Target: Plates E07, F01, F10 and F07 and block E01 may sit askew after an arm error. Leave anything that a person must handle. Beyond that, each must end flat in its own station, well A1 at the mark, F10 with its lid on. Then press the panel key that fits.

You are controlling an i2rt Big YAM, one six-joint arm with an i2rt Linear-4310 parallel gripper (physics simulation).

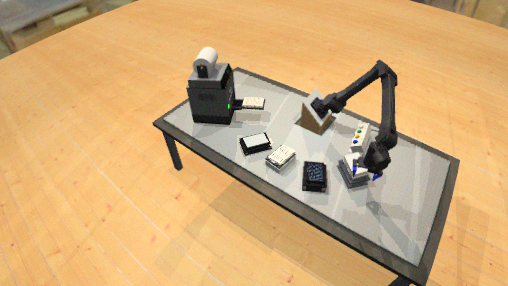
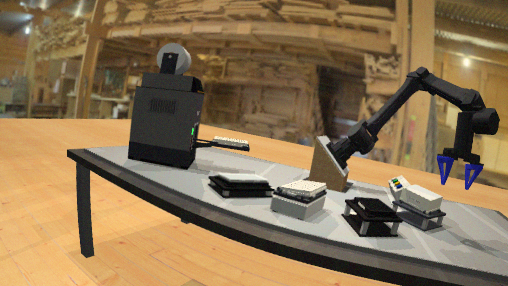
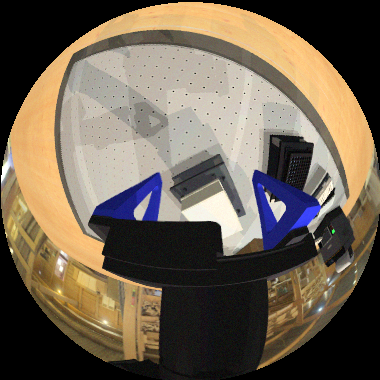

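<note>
My gripper [image 1: 365, 175] [image 2: 455, 186] [image 3: 207, 174] is open and empty above a white block-like piece [image 2: 421, 197] [image 3: 212, 207], which rests on a grey raised stand [image 2: 425, 220] [image 3: 232, 192]. A black plate [image 1: 315, 171] [image 2: 372, 205] [image 3: 298, 167] is on a black four-post stand. A cream plate [image 1: 281, 155] [image 2: 302, 188] sits on a light grey block station and looks slightly askew. A white-topped plate [image 1: 256, 140] [image 2: 243, 178] is on a low black station. Another cream plate [image 1: 254, 102] [image 2: 230, 140] lies on the machine's extended tray. Plate labels and well marks are too small to read.
The key panel [image 1: 359, 136] [image 2: 397, 185] with coloured keys stands behind the grey stand. The tall dark machine [image 1: 210, 104] [image 2: 162, 120] with a white roll on top stands at the table's far left. The arm's wedge-shaped base [image 1: 312, 120] [image 2: 325, 167] is at the rear.
</note>
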